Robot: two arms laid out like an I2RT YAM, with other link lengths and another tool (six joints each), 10 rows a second.
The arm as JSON. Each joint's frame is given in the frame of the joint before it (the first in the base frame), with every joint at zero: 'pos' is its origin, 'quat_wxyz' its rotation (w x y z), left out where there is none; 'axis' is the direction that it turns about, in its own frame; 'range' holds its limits. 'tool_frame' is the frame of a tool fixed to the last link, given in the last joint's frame.
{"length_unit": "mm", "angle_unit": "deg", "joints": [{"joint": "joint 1", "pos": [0.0, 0.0, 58.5], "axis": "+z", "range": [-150.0, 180.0]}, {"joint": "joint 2", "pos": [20.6, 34.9, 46.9], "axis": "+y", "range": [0.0, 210.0]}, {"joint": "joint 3", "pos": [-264.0, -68.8, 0.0], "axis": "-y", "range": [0.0, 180.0]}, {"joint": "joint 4", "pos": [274.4, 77.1, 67.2], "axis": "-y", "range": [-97.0, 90.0]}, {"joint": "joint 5", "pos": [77.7, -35.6, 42.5], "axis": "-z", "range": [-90.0, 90.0]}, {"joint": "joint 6", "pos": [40.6, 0.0, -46.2], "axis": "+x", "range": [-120.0, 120.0]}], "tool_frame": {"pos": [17.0, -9.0, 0.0], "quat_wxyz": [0.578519, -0.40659, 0.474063, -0.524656]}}
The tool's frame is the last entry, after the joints.
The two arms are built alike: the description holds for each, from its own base.
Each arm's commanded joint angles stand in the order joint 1, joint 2, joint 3, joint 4, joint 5, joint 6.
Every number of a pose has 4 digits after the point.
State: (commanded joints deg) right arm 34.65 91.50 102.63 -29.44 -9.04 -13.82; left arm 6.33 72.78 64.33 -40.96 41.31 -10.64
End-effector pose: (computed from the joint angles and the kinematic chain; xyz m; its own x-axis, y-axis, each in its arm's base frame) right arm 0.3347 0.2411 0.4440 0.7101 -0.7013 0.0637 -0.0199 -0.1105 -0.9937; left arm 0.2994 -0.0041 0.2950 -0.2955 -0.7870 0.5416 -0.6321 -0.2641 -0.7285
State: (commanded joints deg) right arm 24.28 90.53 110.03 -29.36 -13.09 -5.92; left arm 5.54 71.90 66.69 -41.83 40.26 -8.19
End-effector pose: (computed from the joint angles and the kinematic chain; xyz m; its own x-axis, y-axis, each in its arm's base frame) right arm 0.3530 0.1723 0.4983 0.6009 -0.7973 -0.0573 0.0099 0.0791 -0.9968; left arm 0.2973 -0.0078 0.3119 -0.3495 -0.8004 0.4870 -0.5890 -0.2165 -0.7786
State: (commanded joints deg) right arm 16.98 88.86 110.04 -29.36 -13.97 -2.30; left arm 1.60 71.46 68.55 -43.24 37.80 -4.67
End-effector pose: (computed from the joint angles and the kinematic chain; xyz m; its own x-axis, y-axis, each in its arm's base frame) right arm 0.3605 0.1234 0.5085 0.4991 -0.8589 -0.1153 0.0148 0.1415 -0.9898; left arm 0.2944 -0.0266 0.3219 -0.4314 -0.8019 0.4135 -0.5614 -0.1202 -0.8188
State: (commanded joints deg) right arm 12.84 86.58 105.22 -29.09 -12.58 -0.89; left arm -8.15 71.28 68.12 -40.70 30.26 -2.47
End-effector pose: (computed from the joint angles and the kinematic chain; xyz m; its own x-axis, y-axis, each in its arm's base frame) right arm 0.3644 0.0947 0.4922 0.4045 -0.9031 -0.1440 -0.0191 0.1490 -0.9886; left arm 0.2927 -0.0714 0.3198 -0.5348 -0.7932 0.2911 -0.5089 0.0273 -0.8604
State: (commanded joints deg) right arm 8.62 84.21 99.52 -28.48 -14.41 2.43; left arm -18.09 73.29 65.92 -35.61 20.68 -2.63
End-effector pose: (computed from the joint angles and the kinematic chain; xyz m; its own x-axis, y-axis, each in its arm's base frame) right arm 0.3659 0.0688 0.4704 0.3426 -0.9144 -0.2155 -0.0799 0.2002 -0.9765; left arm 0.2949 -0.1186 0.2997 -0.5839 -0.7906 0.1843 -0.4704 0.1445 -0.8705
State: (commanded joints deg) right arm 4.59 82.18 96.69 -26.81 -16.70 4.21; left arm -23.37 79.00 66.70 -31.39 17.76 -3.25
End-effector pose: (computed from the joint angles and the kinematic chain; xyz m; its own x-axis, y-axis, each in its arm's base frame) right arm 0.3625 0.0447 0.4676 0.3084 -0.9178 -0.2500 -0.0691 0.2405 -0.9682; left arm 0.3087 -0.1536 0.2798 -0.6205 -0.7671 0.1630 -0.4668 0.1942 -0.8628
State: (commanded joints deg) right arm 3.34 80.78 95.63 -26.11 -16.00 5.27; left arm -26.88 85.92 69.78 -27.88 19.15 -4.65
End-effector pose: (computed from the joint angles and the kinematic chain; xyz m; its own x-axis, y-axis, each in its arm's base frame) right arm 0.3569 0.0357 0.4704 0.2770 -0.9247 -0.2610 -0.0483 0.2579 -0.9650; left arm 0.3255 -0.1871 0.2651 -0.6624 -0.7224 0.1983 -0.4770 0.2027 -0.8552
